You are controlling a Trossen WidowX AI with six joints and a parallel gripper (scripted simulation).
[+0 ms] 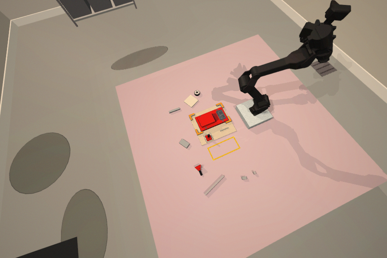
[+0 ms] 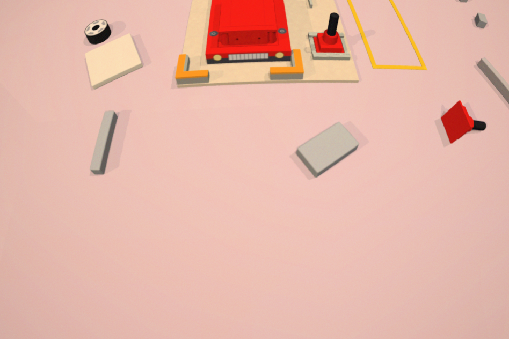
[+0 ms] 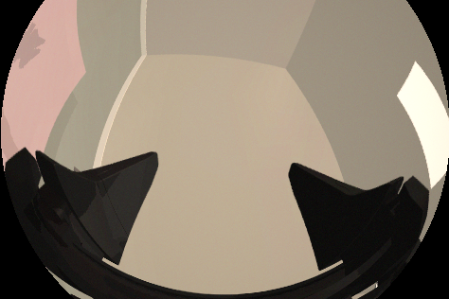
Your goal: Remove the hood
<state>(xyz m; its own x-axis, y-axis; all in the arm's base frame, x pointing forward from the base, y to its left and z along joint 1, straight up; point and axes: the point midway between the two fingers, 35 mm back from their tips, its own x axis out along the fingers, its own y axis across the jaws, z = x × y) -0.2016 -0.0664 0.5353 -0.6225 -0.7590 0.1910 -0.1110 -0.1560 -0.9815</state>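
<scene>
My gripper tip is 540 mm short of the red hood and 550 mm above it. Also, from my gripper tip: black wheel (500 mm ahead, 230 mm to the right, 580 mm below); beige tile (560 mm ahead, 200 mm to the right, 580 mm below).
</scene>
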